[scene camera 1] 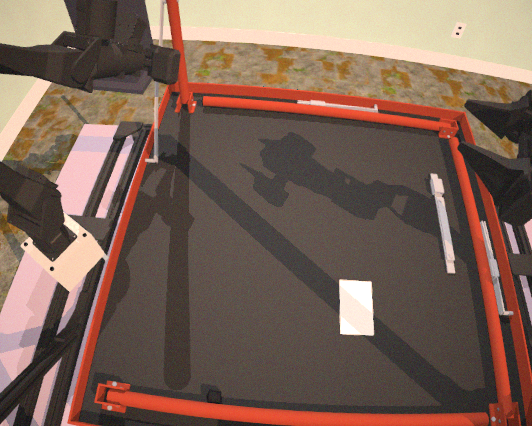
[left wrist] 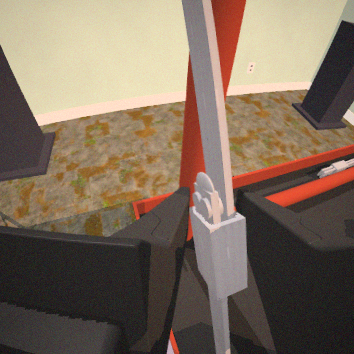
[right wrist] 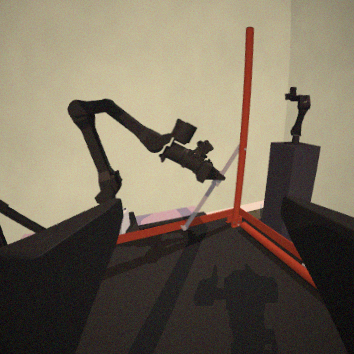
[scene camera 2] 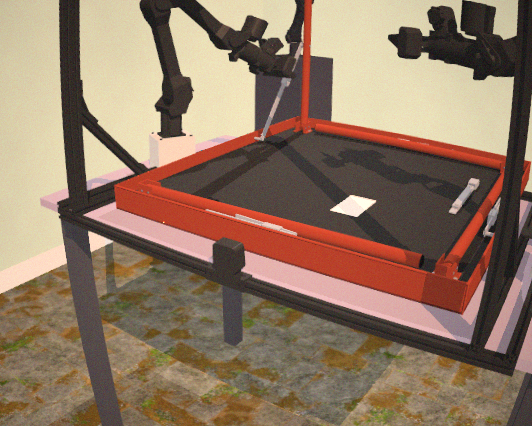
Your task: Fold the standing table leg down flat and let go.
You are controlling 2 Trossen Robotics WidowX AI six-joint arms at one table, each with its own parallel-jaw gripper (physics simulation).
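Places are measured from the left arm's base along level axes (x ahead, y left, z up), in centimetres.
Pixels of known places: left gripper, fingertip midpoint: (left wrist: 212,196) (right wrist: 223,177) (scene camera 2: 292,77); right gripper, fingertip midpoint: (scene camera 1: 462,122) (right wrist: 202,205); left arm's base at its link origin: (scene camera 1: 55,240) (scene camera 2: 171,134).
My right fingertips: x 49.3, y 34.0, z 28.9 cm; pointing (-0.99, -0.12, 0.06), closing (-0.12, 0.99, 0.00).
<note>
Ahead of a thing's pixels: the offset from my right fingertips to its middle. "spot": to the spot under its first point.
The red table leg (scene camera 1: 179,50) (scene camera 2: 306,65) (left wrist: 192,125) (right wrist: 246,100) stands upright at the table's back left corner. Its thin grey brace (scene camera 1: 156,120) (scene camera 2: 274,110) (left wrist: 207,80) (right wrist: 200,205) slants from the side rim up to the leg, with a grey sleeve {spot: dy +2.6, dx -54.5, dz -16.0 cm} (left wrist: 227,255) around it. My left gripper (scene camera 1: 176,66) (scene camera 2: 295,66) (left wrist: 212,196) (right wrist: 223,177) is partly open at the brace. Its fingers stand on either side in the left wrist view, gripping nothing. My right gripper (scene camera 1: 465,125) (scene camera 2: 391,39) (right wrist: 202,205) is wide open and empty, above the table's right side.
Three red legs {spot: dy +25.3, dx -27.1, dz -31.2 cm} (scene camera 1: 320,110) {spot: dy +18.5, dx +14.2, dz -31.8 cm} (scene camera 1: 474,215) {spot: dy -32.2, dx +1.5, dz -33.4 cm} (scene camera 1: 300,412) lie folded along the other sides, inside the raised red rim (scene camera 1: 115,235) (scene camera 2: 280,255). A white card {spot: dy -11.5, dx +1.0, dz -35.2 cm} (scene camera 1: 356,307) (scene camera 2: 353,206) and a loose grey bar {dy +15.2, dx +8.7, dz -33.9 cm} (scene camera 1: 444,225) (scene camera 2: 465,196) lie on the dark underside. Dark frame posts (scene camera 2: 74,110) stand around the table.
</note>
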